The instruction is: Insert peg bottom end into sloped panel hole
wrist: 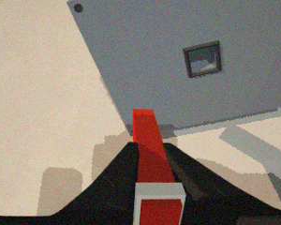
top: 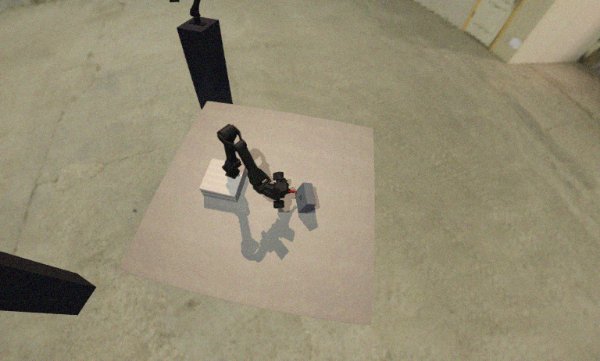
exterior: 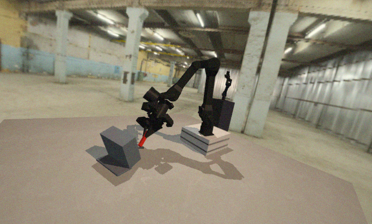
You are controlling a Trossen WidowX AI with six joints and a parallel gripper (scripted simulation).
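My gripper tip is 90 mm short of the grey sloped panel, 30 mm above it and 10 mm to the right of it. Also, from my gripper tip: red square peg: 10 mm to the right, 10 mm behind, 10 mm above.
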